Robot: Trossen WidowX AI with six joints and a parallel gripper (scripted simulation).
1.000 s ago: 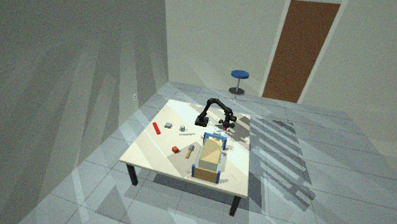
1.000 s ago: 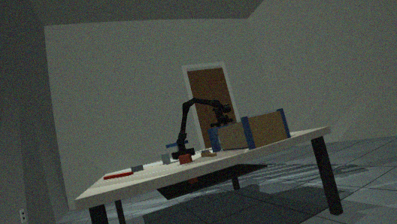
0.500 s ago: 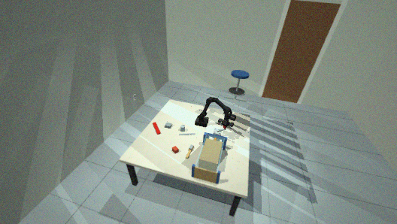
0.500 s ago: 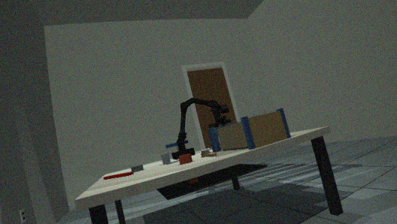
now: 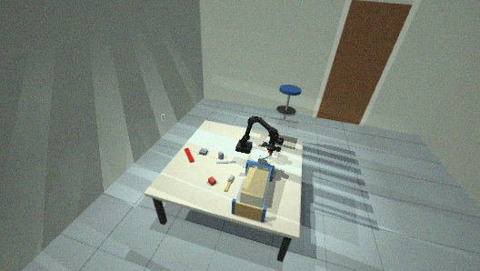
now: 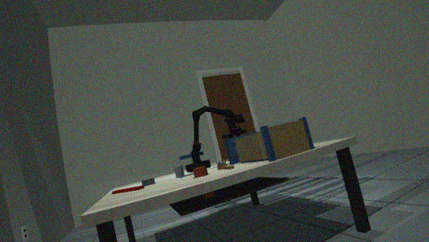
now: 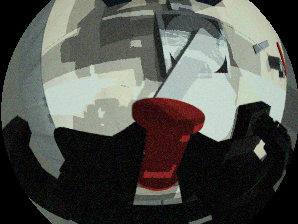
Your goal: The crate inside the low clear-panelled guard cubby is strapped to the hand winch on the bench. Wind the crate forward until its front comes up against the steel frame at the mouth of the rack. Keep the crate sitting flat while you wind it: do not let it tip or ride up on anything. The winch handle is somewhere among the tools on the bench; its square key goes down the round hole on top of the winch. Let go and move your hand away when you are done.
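Right now my gripper tip is 3 cm short of the winch handle, 2 cm to the left of it and 1 cm above it. Also, from my gripper tip: winch (8 cm below, 7 cm to the right, 6 cm ahead); red knob (2 cm above); blue frame (23 cm ahead, 8 cm to the right, 1 cm below).
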